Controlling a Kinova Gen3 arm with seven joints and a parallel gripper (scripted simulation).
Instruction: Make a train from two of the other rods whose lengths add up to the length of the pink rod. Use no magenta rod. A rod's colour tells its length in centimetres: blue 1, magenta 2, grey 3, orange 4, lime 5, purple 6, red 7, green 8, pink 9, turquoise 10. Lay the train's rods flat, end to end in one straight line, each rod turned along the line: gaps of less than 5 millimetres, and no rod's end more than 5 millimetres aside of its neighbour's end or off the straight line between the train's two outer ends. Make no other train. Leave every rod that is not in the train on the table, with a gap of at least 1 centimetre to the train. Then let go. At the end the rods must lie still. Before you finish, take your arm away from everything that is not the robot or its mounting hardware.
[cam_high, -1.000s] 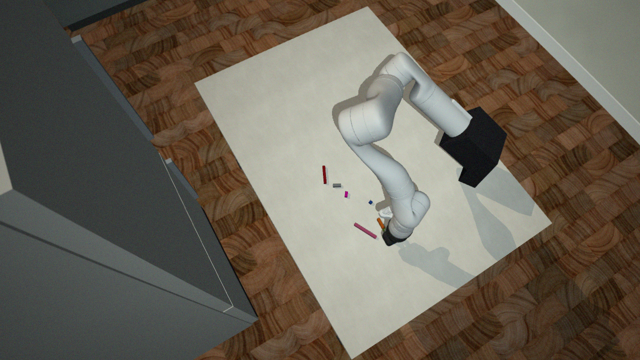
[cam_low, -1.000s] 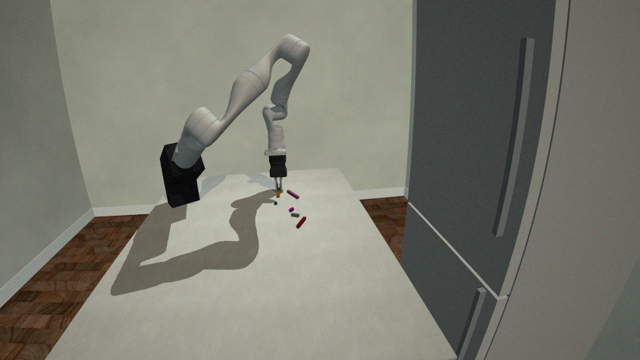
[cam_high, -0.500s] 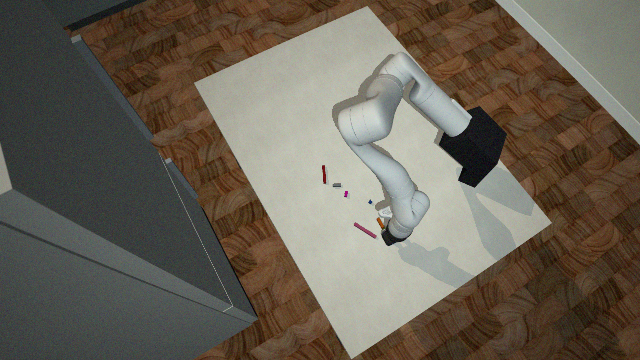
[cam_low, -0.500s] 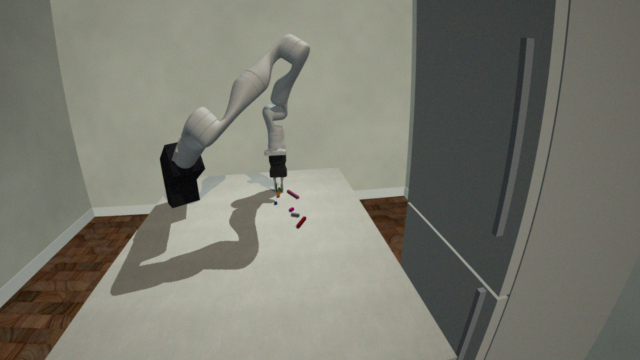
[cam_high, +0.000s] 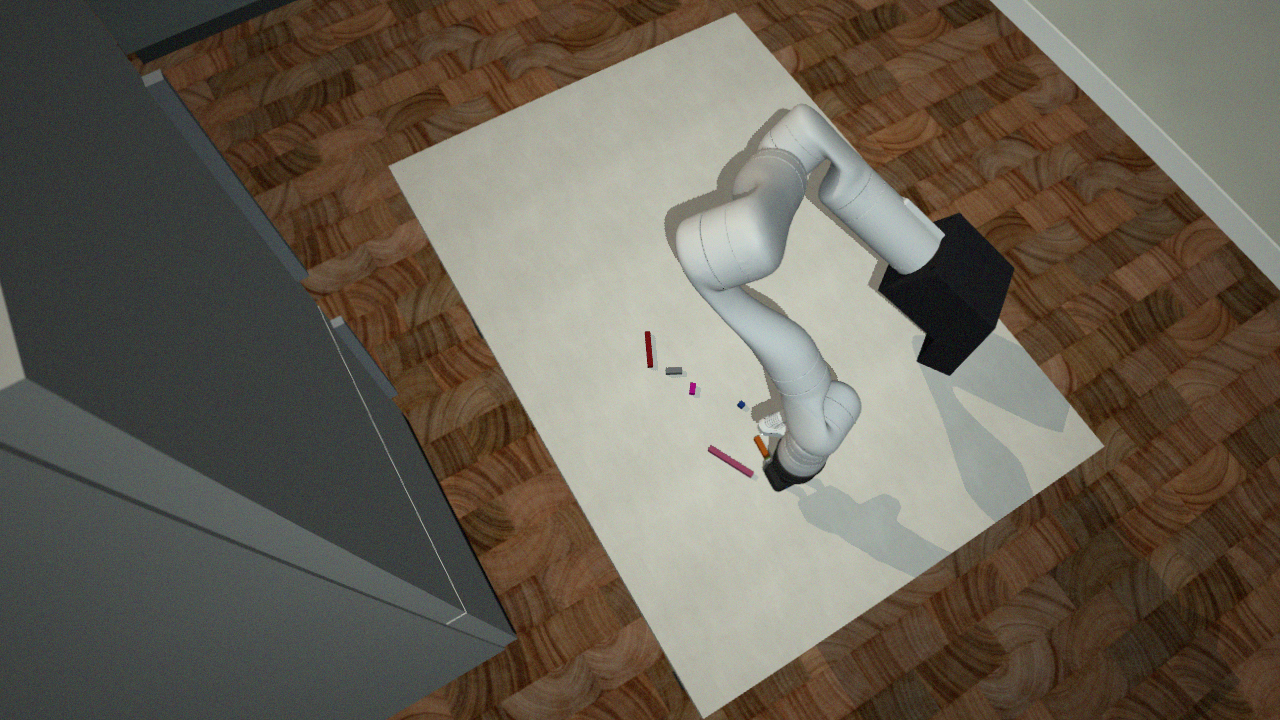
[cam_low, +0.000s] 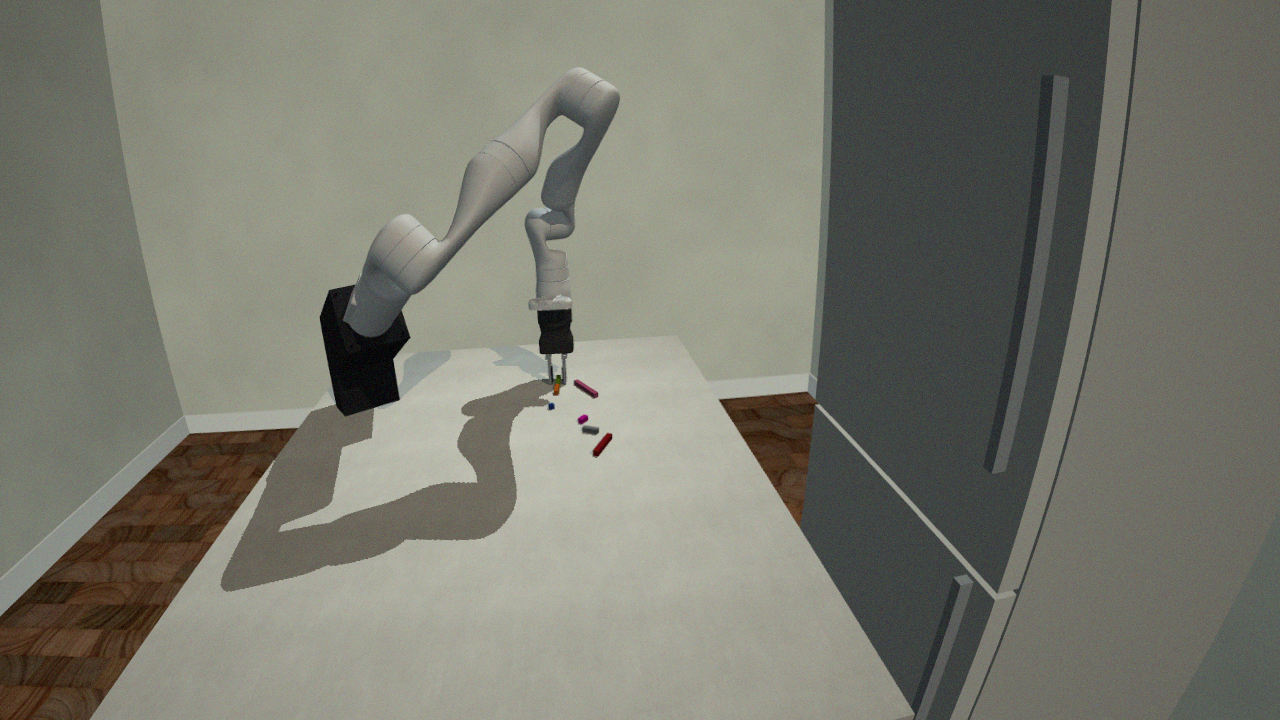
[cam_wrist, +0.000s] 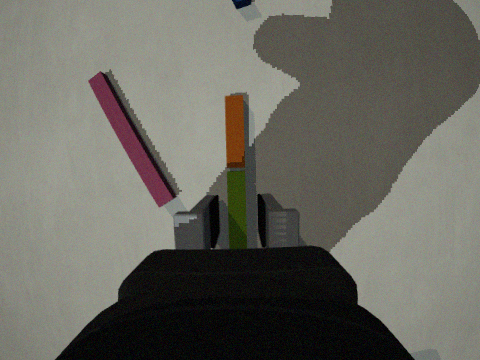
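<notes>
The lime rod is 20 mm below my hand. From my hand the other things lie so: blue rod (50 mm behind, 120 mm to the right, 20 mm below); pink rod (40 mm ahead, 70 mm to the right, 20 mm below); orange rod (20 mm behind, 40 mm to the right, 20 mm below).
</notes>
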